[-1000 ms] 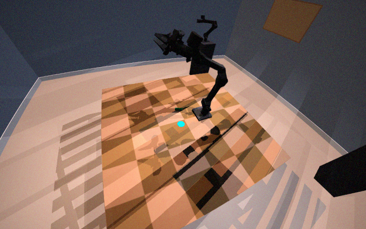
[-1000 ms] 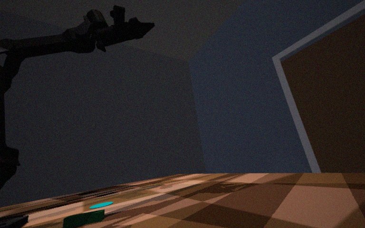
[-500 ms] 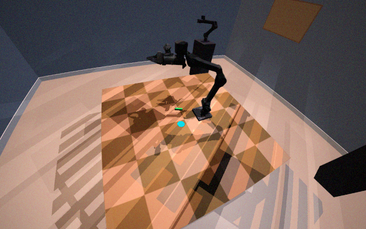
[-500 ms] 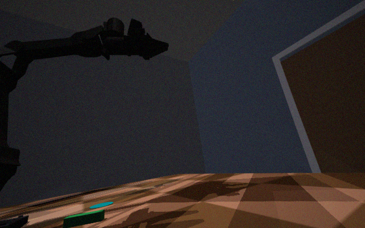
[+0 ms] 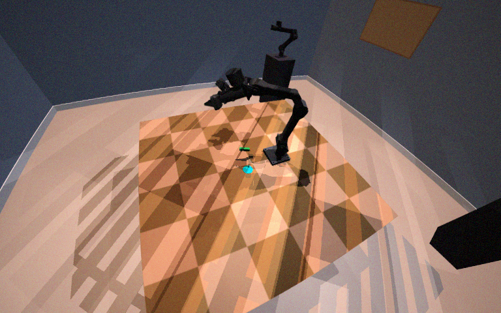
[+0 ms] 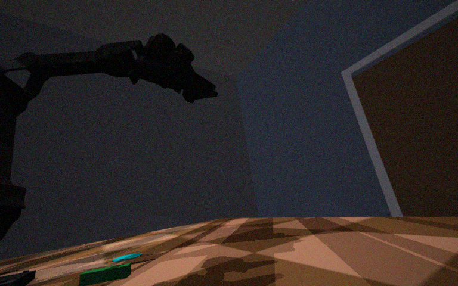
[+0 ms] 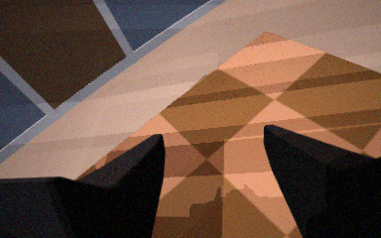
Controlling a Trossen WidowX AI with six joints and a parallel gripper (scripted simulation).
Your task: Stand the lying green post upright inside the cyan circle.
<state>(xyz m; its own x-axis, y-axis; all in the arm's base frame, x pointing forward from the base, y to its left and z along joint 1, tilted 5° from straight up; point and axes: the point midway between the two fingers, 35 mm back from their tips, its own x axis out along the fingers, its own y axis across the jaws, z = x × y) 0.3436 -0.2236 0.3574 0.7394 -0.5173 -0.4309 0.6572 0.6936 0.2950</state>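
Now: gripper tip 350 mm above the green post, 210 mm past it and 70 mm to the right of it. Also, from my gripper tip: cyan circle: 360 mm below, 220 mm to the left, 140 mm behind.
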